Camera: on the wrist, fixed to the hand. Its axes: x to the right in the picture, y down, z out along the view.
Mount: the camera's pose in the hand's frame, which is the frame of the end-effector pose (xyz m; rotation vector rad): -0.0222 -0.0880 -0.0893 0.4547 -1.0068 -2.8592
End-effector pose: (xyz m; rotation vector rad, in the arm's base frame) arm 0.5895 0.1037 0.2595 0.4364 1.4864 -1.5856
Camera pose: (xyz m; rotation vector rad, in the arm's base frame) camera 0.5049 0.1839 0.3107 1.7551 0.1365 1.4791
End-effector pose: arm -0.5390 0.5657 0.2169 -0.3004 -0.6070 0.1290
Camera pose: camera -0.5027 0.4562 0.1630 1.3409 -1.3911 -2.4287
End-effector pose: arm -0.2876 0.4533 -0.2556 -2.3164 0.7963 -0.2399
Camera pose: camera -0.2958 0.4708 -0.1298 -0.8545 -2.6832 -0.1960
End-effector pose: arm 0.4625 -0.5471 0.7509 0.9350 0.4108 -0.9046
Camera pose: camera 0.3841 -0.4866 0.6709 0.4703 -0.2402 2.3425
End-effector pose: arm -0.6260 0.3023 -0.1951 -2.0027 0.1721 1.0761
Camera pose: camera -0.5427 0.2885 -0.0998 0.2555 -1.9234 -0.2858
